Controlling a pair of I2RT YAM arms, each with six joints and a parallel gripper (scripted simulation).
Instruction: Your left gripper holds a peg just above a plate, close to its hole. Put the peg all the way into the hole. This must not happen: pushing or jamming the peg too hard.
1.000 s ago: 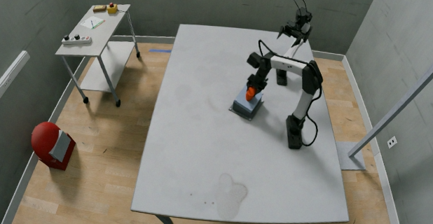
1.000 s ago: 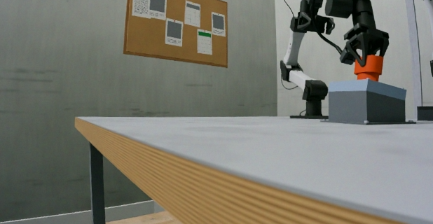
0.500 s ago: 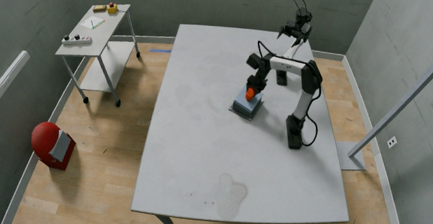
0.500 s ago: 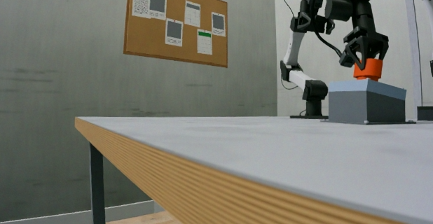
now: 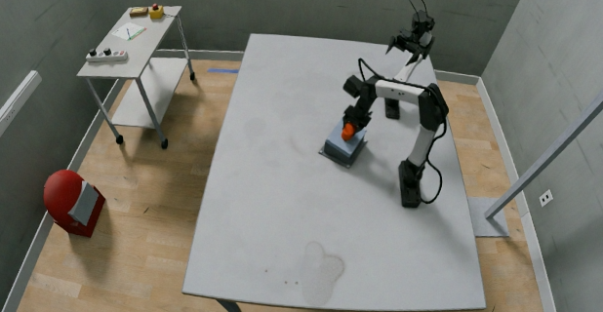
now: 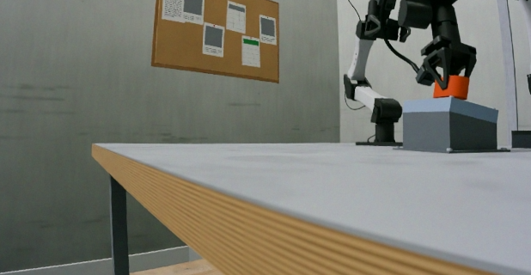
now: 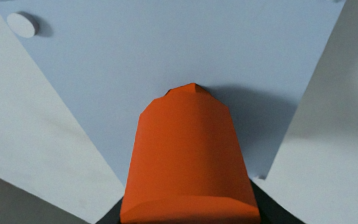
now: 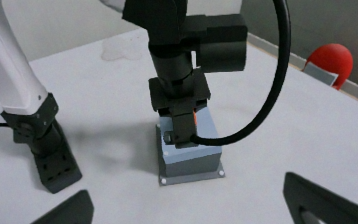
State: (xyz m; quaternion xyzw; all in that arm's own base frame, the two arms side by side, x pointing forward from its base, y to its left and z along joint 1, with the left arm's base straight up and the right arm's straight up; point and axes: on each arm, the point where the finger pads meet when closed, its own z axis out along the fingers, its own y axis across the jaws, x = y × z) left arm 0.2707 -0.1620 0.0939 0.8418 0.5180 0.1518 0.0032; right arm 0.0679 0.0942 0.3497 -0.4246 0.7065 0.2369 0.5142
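Now: left hand 20 mm above the orange peg and 10 mm to the left of it. The rest, counted from my left hand: blue-grey plate (50 mm below, 10 mm to the right).
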